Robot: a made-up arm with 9 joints. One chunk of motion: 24 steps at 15 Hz.
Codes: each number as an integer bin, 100 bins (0 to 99) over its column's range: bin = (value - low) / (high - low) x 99, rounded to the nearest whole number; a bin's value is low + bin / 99 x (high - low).
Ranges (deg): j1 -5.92..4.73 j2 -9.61..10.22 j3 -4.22..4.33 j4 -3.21..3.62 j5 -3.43..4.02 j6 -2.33..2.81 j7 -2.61..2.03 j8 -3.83..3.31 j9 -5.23..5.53
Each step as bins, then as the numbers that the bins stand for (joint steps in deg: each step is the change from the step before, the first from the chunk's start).
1 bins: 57 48 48 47 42 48 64 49 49
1 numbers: 0.212 0.005 -0.075 0.033 -0.269 0.162 0.390 -0.296 0.096
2 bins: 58 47 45 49 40 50 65 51 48
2 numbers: 0.319 -0.196 -0.334 0.171 -0.420 0.266 0.436 -0.152 -0.013
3 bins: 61 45 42 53 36 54 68 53 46
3 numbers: 0.642 -0.596 -0.593 0.446 -0.721 0.474 0.577 -0.008 -0.230
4 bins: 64 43 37 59 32 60 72 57 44
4 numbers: 0.965 -0.997 -1.025 0.860 -1.022 0.785 0.765 0.281 -0.448
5 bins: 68 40 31 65 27 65 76 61 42
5 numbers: 1.395 -1.598 -1.543 1.274 -1.398 1.045 0.952 0.569 -0.665
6 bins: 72 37 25 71 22 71 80 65 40
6 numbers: 1.825 -2.199 -2.061 1.688 -1.774 1.356 1.139 0.858 -0.883
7 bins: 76 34 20 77 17 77 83 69 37
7 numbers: 2.256 -2.800 -2.493 2.102 -2.151 1.668 1.280 1.146 -1.209
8 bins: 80 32 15 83 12 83 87 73 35
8 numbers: 2.686 -3.200 -2.925 2.516 -2.527 1.979 1.468 1.435 -1.426
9 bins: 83 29 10 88 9 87 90 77 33
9 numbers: 3.009 -3.801 -3.356 2.861 -2.753 2.187 1.608 1.723 -1.643
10 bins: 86 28 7 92 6 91 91 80 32
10 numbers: 3.332 -4.002 -3.615 3.137 -2.978 2.395 1.655 1.940 -1.752
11 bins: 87 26 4 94 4 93 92 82 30
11 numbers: 3.439 -4.402 -3.875 3.275 -3.129 2.498 1.702 2.084 -1.969
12 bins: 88 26 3 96 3 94 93 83 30
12 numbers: 3.547 -4.402 -3.961 3.413 -3.204 2.550 1.749 2.156 -1.969
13 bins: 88 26 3 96 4 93 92 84 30
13 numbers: 3.547 -4.402 -3.961 3.413 -3.129 2.498 1.702 2.228 -1.969
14 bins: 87 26 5 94 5 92 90 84 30
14 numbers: 3.439 -4.402 -3.788 3.275 -3.054 2.447 1.608 2.228 -1.969
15 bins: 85 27 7 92 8 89 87 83 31
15 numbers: 3.224 -4.202 -3.615 3.137 -2.828 2.291 1.468 2.156 -1.861
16 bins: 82 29 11 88 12 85 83 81 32
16 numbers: 2.901 -3.801 -3.270 2.861 -2.527 2.083 1.280 2.012 -1.752
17 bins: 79 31 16 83 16 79 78 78 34
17 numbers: 2.578 -3.401 -2.838 2.516 -2.226 1.772 1.046 1.795 -1.535
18 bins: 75 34 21 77 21 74 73 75 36
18 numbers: 2.148 -2.800 -2.406 2.102 -1.850 1.512 0.811 1.579 -1.317
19 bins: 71 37 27 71 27 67 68 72 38
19 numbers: 1.718 -2.199 -1.888 1.688 -1.398 1.149 0.577 1.363 -1.100
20 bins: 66 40 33 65 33 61 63 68 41
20 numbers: 1.180 -1.598 -1.370 1.274 -0.947 0.837 0.343 1.074 -0.774
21 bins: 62 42 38 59 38 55 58 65 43
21 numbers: 0.750 -1.197 -0.938 0.860 -0.570 0.526 0.108 0.858 -0.556
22 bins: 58 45 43 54 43 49 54 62 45
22 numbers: 0.319 -0.596 -0.506 0.515 -0.194 0.214 -0.079 0.642 -0.339
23 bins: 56 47 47 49 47 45 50 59 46
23 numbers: 0.104 -0.196 -0.161 0.171 0.107 0.006 -0.267 0.425 -0.230
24 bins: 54 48 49 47 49 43 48 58 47
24 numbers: -0.111 0.005 0.012 0.033 0.257 -0.097 -0.360 0.353 -0.122
